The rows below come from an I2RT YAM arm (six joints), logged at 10 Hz.
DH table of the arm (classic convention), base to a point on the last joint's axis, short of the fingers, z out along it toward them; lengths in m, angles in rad. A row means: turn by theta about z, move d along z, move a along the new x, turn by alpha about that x. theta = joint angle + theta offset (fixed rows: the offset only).
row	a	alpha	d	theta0
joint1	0.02	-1.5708	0.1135	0
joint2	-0.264	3.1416	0	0
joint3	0.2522	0	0	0.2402
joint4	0.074	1.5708	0	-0.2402
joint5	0	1.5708	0	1.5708
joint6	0	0	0.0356	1.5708
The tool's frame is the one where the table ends.
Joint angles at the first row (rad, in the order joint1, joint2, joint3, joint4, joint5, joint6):
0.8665 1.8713 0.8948 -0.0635 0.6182 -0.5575
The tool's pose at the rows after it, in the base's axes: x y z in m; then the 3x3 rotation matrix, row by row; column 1 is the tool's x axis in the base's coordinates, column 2 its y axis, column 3 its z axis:
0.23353 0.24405 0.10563; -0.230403 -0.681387 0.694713; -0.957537 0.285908 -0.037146; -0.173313 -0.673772 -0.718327
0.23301 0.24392 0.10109; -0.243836 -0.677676 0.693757; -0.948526 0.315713 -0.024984; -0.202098 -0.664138 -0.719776
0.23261 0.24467 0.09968; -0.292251 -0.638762 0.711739; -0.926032 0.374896 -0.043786; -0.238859 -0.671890 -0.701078
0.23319 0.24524 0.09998; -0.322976 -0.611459 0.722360; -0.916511 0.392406 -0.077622; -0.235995 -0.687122 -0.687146
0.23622 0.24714 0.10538; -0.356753 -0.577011 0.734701; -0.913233 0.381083 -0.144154; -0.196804 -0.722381 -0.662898
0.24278 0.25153 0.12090; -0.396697 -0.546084 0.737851; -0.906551 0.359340 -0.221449; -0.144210 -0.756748 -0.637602
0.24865 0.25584 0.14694; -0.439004 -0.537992 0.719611; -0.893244 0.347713 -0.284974; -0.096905 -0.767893 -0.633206
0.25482 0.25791 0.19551; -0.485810 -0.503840 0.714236; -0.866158 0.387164 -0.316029; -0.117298 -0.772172 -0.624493
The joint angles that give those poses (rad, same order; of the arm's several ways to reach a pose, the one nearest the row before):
0.8658 1.8740 0.8917 -0.0574 0.5861 -0.5636
0.8658 1.8839 0.8799 -0.0277 0.5758 -0.5369
0.8711 1.8908 0.8772 -0.0124 0.6098 -0.4721
0.8742 1.8969 0.8879 -0.0303 0.6483 -0.4412
0.8764 1.9022 0.9271 -0.0990 0.7166 -0.4240
0.8753 1.9007 1.0096 -0.2363 0.7872 -0.4023
0.8730 1.8866 1.1236 -0.4401 0.8249 -0.3576
0.8650 1.8385 1.2728 -0.6624 0.8459 -0.2939

